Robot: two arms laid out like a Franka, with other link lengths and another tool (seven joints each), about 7 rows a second.
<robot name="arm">
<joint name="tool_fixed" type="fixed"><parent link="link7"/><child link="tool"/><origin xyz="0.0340 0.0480 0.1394" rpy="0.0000 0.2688 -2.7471"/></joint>
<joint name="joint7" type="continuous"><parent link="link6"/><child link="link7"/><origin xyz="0.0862 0.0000 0.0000" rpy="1.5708 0.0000 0.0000"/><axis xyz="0 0 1"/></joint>
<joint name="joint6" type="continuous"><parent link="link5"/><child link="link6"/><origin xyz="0.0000 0.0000 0.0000" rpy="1.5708 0.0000 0.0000"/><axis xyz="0 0 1"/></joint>
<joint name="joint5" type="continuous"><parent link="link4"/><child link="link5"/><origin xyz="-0.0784 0.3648 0.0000" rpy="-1.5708 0.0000 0.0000"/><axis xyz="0 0 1"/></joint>
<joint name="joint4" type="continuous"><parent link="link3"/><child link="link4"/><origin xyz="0.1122 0.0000 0.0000" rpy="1.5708 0.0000 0.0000"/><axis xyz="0 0 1"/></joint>
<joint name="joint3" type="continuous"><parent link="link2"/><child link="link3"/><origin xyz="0.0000 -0.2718 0.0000" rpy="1.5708 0.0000 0.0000"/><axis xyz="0 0 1"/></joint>
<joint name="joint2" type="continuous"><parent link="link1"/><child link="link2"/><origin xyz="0.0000 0.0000 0.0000" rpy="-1.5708 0.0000 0.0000"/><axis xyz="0 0 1"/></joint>
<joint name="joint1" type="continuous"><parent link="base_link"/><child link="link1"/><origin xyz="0.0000 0.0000 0.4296" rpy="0.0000 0.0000 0.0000"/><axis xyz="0 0 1"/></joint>
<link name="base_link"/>
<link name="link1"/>
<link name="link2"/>
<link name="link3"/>
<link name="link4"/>
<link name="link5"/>
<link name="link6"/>
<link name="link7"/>
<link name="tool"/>
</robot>
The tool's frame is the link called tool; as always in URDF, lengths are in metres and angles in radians. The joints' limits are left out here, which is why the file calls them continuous.
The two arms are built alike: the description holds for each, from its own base.
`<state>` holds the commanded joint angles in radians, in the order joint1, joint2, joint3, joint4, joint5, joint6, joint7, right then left.
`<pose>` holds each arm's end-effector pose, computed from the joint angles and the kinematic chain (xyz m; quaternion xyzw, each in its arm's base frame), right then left.
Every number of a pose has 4 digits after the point. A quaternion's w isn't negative.
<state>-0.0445 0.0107 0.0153 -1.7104 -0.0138 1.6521 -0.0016 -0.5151 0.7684 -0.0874 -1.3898 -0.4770 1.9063 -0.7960</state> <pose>0.5963 -0.0672 0.5764 -0.2084 -0.9642 -0.0152 0.1634 0.5796 -0.4468 0.2551 -0.0043 -0.9239 0.1548 0.3499</pose>
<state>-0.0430 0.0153 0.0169 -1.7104 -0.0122 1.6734 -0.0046 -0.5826 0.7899 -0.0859 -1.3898 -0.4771 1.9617 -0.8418</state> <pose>0.6004 -0.0651 0.5759 -0.2052 -0.9661 -0.0171 0.1555 0.5566 -0.4812 0.2429 -0.0042 -0.9278 0.1471 0.3428</pose>
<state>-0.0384 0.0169 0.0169 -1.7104 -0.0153 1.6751 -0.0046 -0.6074 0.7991 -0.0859 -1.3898 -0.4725 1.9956 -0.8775</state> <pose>0.6012 -0.0627 0.5753 -0.2030 -0.9667 -0.0152 0.1552 0.5501 -0.4927 0.2381 0.0052 -0.9309 0.1448 0.3353</pose>
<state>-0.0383 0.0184 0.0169 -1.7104 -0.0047 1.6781 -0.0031 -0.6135 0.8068 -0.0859 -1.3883 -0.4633 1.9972 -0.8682</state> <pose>0.6018 -0.0614 0.5742 -0.2036 -0.9664 -0.0207 0.1554 0.5465 -0.4954 0.2333 -0.0030 -0.9319 0.1394 0.3349</pose>
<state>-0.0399 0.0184 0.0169 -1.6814 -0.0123 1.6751 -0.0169 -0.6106 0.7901 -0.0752 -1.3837 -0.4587 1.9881 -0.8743</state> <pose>0.6054 -0.0630 0.5883 -0.1975 -0.9697 -0.0186 0.1423 0.5548 -0.4903 0.2459 0.0008 -0.9345 0.1399 0.3273</pose>
